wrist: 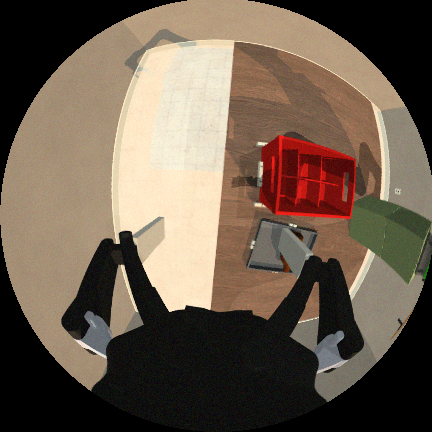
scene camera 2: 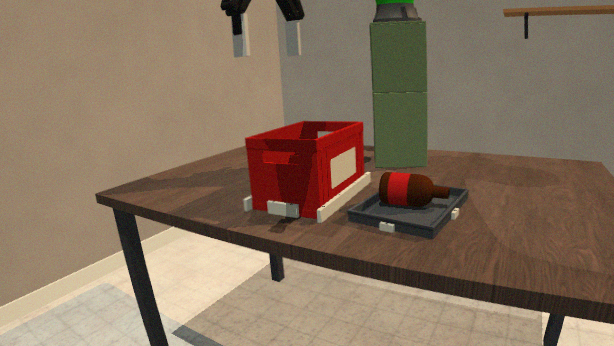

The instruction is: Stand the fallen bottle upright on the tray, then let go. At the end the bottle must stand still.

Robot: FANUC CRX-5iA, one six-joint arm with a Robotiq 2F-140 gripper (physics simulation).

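Places are measured from the arm's base along level axes (x back, y right, z up), in metres.
Pixels of known places: gripper, fingertip midpoint: (wrist: pixel 222 233) (scene camera 2: pixel 270 55); arm's base, origin of the base link: (scene camera 2: pixel 395 23).
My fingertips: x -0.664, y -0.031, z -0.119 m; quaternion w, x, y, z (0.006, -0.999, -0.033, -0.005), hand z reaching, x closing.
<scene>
For each thing: its middle in the pictures, then the offset to it from my fingertips. Level surfaces: height alone.
- brown bottle, body centre: (scene camera 2: pixel 415 190) (wrist: pixel 289 253) dx +0.274, dy -0.161, dz -0.304 m
- dark grey tray, body centre: (scene camera 2: pixel 412 204) (wrist: pixel 283 249) dx +0.259, dy -0.161, dz -0.333 m
- tall red crate, body centre: (scene camera 2: pixel 310 163) (wrist: pixel 308 179) dx +0.247, dy +0.107, dz -0.259 m
- wooden table, its level: dz -0.346 m
The brown bottle (scene camera 2: pixel 413 191) with a red label lies on its side on the dark grey tray (scene camera 2: pixel 410 218) (wrist: pixel 265 246). Its neck points right in the scene view and reaches over the tray's rim. In the wrist view a finger hides most of the bottle (wrist: pixel 285 264); small brown parts show beside the finger. My gripper (scene camera 2: pixel 267 54) (wrist: pixel 222 233) is open with nothing between its fingers. It hangs high above the table, up and to the left of the bottle in the scene view, apart from bottle and tray.
A tall red crate (scene camera 2: pixel 265 185) (wrist: pixel 269 195) with compartments stands beside the tray, with pale blocks along its base. A green column (scene camera 2: pixel 400 120) (wrist: pixel 387 227) stands behind crate and tray. The wooden table (scene camera 2: pixel 525 220) (wrist: pixel 250 112) bears crate and tray. A shelf (scene camera 2: pixel 560 11) is on the back wall.
</scene>
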